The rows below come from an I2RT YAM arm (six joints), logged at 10 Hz.
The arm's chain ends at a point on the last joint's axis. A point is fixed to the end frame.
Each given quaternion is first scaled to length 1.
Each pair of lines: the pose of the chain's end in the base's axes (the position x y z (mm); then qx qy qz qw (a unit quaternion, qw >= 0)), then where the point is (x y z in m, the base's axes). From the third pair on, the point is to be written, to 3 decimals.
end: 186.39 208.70 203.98 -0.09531 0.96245 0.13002 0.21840
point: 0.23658 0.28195 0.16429
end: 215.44 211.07 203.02 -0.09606 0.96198 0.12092 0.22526
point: 0.26655 0.28345 0.16291
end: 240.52 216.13 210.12 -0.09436 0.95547 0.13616 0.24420
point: 0.293 0.290 0.174
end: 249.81 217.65 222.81 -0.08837 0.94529 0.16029 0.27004
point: 0.304 0.293 0.194
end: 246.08 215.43 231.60 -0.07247 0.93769 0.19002 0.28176
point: 0.302 0.292 0.209
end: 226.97 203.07 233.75 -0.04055 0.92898 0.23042 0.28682
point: 0.286 0.279 0.218
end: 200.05 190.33 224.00 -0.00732 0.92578 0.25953 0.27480
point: 0.261 0.265 0.212
